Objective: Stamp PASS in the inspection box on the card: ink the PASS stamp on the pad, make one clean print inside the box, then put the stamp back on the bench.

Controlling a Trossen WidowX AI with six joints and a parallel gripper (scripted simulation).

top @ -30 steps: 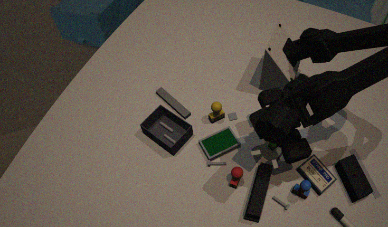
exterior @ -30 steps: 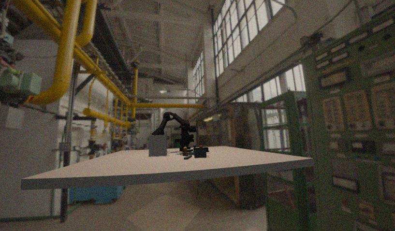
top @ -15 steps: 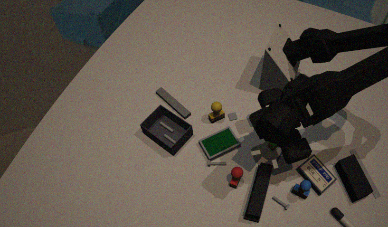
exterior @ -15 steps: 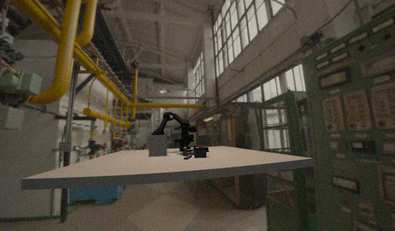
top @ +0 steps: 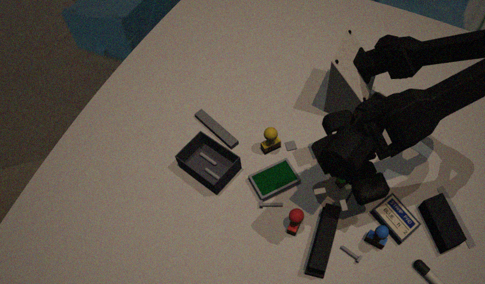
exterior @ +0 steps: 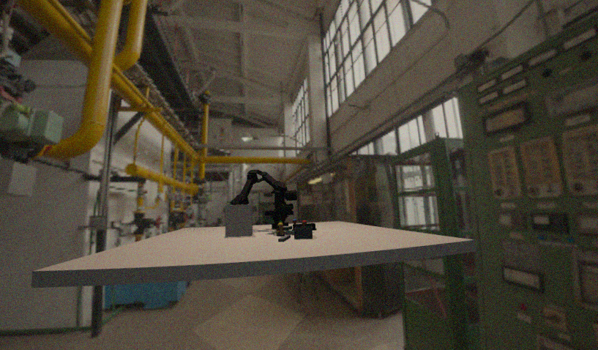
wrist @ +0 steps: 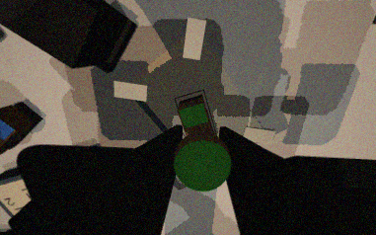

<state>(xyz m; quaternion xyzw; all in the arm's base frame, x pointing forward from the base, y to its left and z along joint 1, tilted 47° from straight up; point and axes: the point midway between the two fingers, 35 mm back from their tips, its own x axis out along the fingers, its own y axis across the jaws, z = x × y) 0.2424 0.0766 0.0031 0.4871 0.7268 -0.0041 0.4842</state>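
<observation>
The green-knobbed stamp lies right at my gripper tip. The rest, counted from my gripper tip: labelled stamp-pad tin (13 cm to the left, 4 cm ahead, 1 cm below); long black block (14 cm ahead, 1 cm to the left, 1 cm below); pale card (3 cm below).
</observation>
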